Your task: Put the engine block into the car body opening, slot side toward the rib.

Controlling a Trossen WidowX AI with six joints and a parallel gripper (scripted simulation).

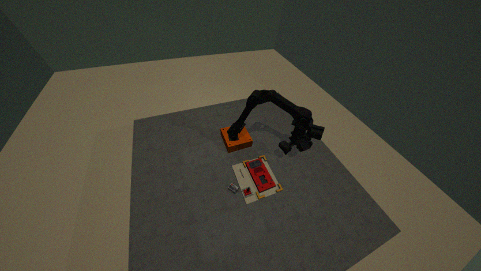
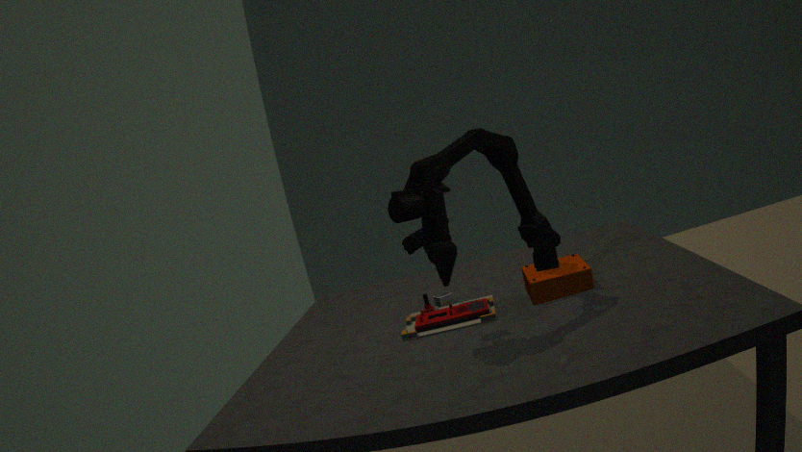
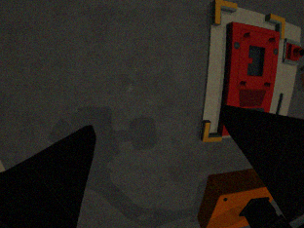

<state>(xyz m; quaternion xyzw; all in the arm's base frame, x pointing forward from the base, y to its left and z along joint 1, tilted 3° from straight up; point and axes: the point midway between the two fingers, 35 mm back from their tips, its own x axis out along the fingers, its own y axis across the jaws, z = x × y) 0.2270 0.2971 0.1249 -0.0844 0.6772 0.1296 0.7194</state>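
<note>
The grey engine block is 360 mm to the right of my gripper tip, 140 mm below it and 110 mm ahead of it. Also, from my gripper tip: black post 280 mm to the right, 140 mm ahead, 120 mm below.
</note>
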